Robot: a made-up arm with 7 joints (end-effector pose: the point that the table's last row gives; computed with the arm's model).
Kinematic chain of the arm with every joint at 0, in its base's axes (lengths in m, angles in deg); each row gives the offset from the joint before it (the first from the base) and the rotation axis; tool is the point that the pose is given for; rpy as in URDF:
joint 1: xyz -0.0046 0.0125 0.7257 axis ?
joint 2: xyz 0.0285 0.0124 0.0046 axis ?
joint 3: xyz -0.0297 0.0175 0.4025 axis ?
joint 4: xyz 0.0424 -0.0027 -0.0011 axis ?
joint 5: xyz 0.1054 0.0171 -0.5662 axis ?
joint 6: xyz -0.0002 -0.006 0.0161 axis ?
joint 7: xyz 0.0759 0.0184 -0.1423 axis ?
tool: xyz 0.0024 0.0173 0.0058 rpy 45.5 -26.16 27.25
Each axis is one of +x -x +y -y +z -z.
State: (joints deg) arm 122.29 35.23 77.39 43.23 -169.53 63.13 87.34
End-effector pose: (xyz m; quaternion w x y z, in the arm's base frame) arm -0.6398 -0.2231 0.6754 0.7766 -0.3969 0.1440 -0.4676
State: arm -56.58 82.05 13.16 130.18 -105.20 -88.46 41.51
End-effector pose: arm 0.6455 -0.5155 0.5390 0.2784 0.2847 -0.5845 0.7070
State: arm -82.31 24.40 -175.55 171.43 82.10 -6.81 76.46
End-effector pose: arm 0.1727 -0.4030 1.7409 0.3725 -0.7721 -0.3579 0.3703
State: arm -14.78 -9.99 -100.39 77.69 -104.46 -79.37 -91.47
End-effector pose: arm -0.1578 -0.5140 1.0733 0.3164 -0.3273 0.5520 0.6986
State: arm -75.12 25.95 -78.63 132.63 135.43 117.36 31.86
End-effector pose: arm -0.0891 -0.6002 1.5335 0.3339 0.3106 -0.8765 -0.1541
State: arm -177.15 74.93 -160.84 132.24 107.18 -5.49 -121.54
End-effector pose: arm -0.7969 0.0495 1.4606 0.3214 0.3823 0.7702 -0.3966
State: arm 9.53 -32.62 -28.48 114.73 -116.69 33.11 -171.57
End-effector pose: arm 0.0804 -0.2464 1.6894 0.2384 0.0112 0.9688 0.0664
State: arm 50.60 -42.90 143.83 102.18 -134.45 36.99 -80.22
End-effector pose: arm -0.8971 -0.3498 0.8218 0.2740 0.7991 0.5240 0.1081
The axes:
joint 1: +z
joint 2: +y
joint 3: +z
joint 4: -y
joint 5: -z
joint 6: +y
joint 7: -z

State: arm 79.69 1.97 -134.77 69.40 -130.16 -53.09 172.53
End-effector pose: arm 0.4108 -0.3746 0.9513 0.6632 0.3557 -0.6433 -0.1409
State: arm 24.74 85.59 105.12 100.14 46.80 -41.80 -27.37
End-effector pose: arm 0.4110 0.8933 0.9042 0.4621 0.8188 -0.3385 -0.0369
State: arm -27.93 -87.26 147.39 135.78 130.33 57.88 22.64
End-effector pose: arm -0.7997 0.6657 0.3827 0.5400 0.6465 0.4878 0.2293
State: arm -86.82 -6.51 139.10 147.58 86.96 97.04 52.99
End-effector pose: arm 0.0602 0.4436 1.6763 0.2873 0.8911 0.1493 0.3180
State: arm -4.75 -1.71 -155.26 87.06 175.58 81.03 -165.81
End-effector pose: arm -0.6627 -0.2192 1.3079 0.4277 -0.8925 -0.0187 0.1421
